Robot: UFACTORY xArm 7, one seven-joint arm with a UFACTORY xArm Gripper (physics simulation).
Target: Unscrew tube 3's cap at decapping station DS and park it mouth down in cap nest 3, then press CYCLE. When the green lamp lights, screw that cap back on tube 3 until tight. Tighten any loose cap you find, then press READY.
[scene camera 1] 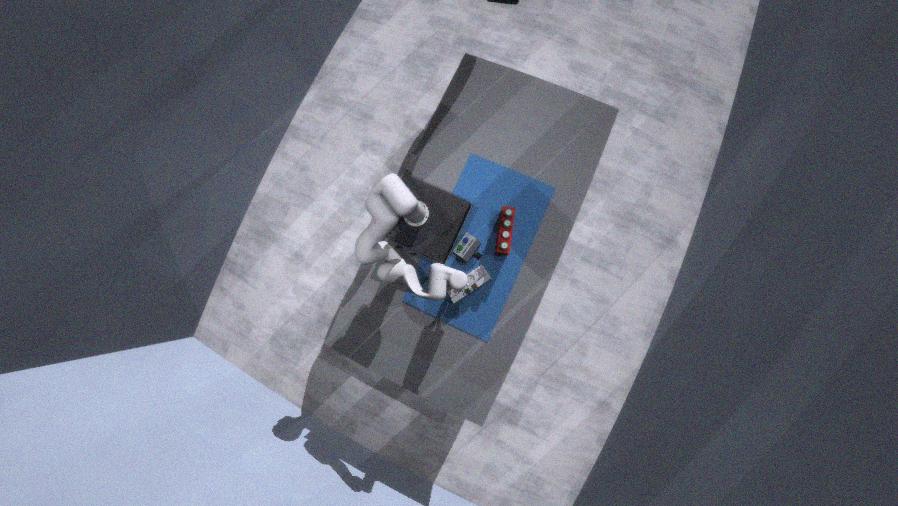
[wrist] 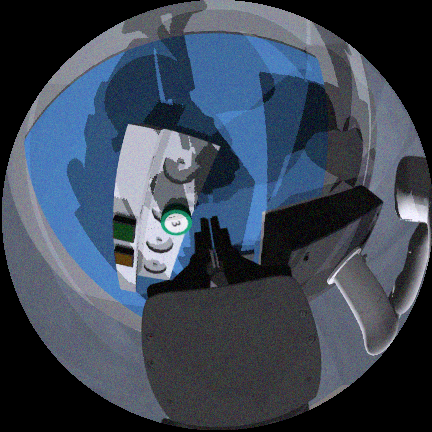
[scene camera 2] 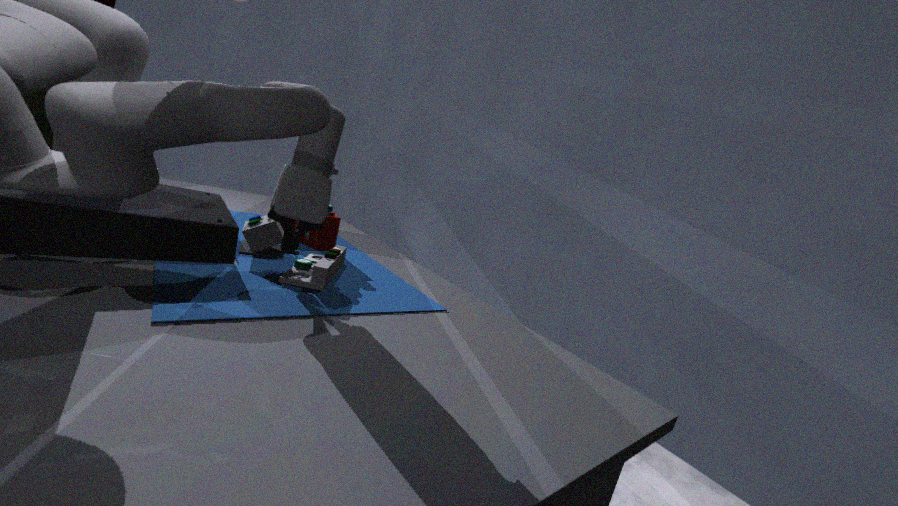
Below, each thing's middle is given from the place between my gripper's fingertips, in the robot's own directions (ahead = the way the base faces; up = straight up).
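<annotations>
Relative to the cap 3 [wrist: 175, 219], my gripper is 10 mm to the left of it, 30 mm short of it and 20 mm above it.
</annotations>
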